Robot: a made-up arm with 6 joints.
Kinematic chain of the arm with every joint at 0, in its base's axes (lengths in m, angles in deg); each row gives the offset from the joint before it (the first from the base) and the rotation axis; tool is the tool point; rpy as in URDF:
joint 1: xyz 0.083 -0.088 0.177 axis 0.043 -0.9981 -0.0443
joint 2: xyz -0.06 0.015 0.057 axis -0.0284 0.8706 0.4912
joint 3: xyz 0.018 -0.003 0.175 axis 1 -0.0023 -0.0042
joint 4: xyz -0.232 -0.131 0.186 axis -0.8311 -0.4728 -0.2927
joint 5: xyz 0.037 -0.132 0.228 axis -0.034 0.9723 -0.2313
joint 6: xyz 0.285 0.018 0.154 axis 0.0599 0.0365 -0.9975
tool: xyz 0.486 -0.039 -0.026 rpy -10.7 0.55 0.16
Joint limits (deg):
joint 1: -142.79..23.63
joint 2: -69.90..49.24
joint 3: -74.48..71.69
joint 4: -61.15..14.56
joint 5: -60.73..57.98
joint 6: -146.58..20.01
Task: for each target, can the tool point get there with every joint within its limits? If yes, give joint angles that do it. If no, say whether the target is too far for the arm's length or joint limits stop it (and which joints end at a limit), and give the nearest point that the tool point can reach.
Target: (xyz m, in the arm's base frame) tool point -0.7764 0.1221 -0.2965
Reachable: no: joint limits stop it (at a limit: joint 1, joint 2, joint 4) | nearest point -0.6298 0.0853 -0.3092 | short by 0.152 m
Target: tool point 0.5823 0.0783 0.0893
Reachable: yes | joints -82.82 -49.03 -53.01 -12.30 31.41 -64.30
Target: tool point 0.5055 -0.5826 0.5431
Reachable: yes | joints -34.93 23.20 58.05 -39.05 -14.14 -123.53
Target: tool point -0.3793 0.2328 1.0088
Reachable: yes | joints 0.10 -32.66 -27.91 -48.72 -51.13 -102.44
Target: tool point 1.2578 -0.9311 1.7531
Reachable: no: too far | nearest point 0.8567 -0.5912 1.2204 | short by 0.748 m
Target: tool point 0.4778 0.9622 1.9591
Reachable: no: too far | nearest point 0.3546 0.5947 1.3945 | short by 0.685 m
